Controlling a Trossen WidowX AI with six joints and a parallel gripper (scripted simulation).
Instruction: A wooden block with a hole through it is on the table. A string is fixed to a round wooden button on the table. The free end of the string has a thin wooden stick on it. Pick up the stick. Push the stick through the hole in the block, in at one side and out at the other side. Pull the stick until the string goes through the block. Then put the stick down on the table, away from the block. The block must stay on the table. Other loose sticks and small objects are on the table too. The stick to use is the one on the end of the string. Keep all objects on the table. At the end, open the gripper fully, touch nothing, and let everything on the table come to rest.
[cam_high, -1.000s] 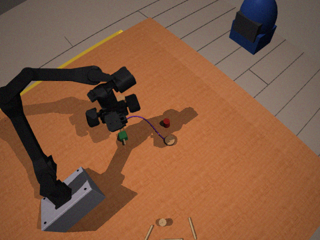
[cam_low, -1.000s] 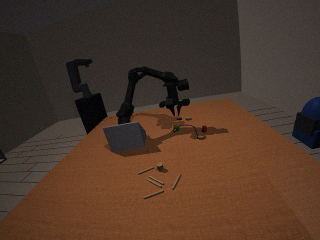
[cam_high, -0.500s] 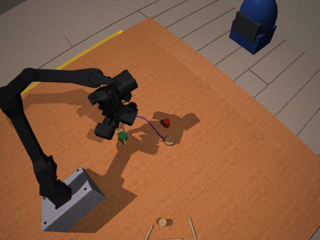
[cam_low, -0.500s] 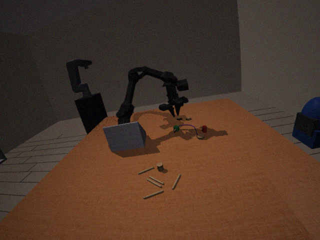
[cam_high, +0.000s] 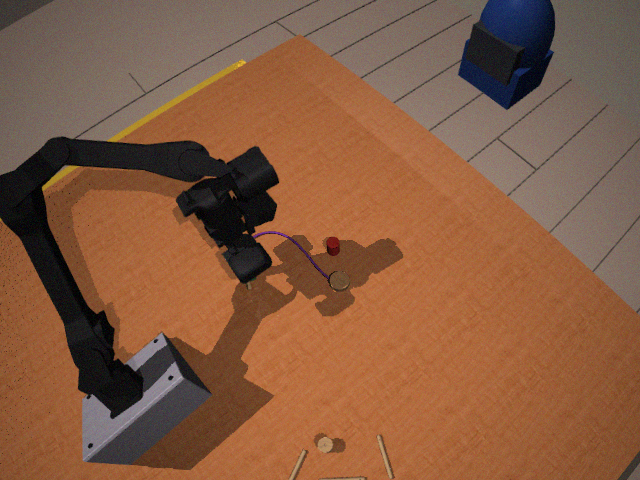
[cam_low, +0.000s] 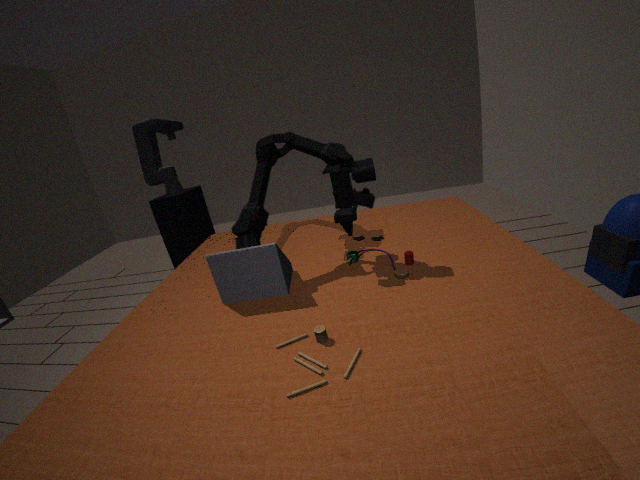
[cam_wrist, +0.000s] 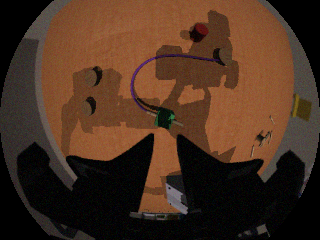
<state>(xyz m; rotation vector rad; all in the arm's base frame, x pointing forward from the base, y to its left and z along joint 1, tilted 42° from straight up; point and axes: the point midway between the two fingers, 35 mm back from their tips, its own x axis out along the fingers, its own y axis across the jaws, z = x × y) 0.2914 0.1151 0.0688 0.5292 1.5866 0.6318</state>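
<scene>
Now: the green block 1 cm behind my gripper tip and 8 cm below it. From my gripper tip the other things lie so: red cylinder 17 cm ahead, 6 cm to the right, 8 cm below; round wooden button 14 cm ahead, 12 cm to the right, 9 cm below; thin wooden stick 1 cm to the left, 8 cm below.
</scene>
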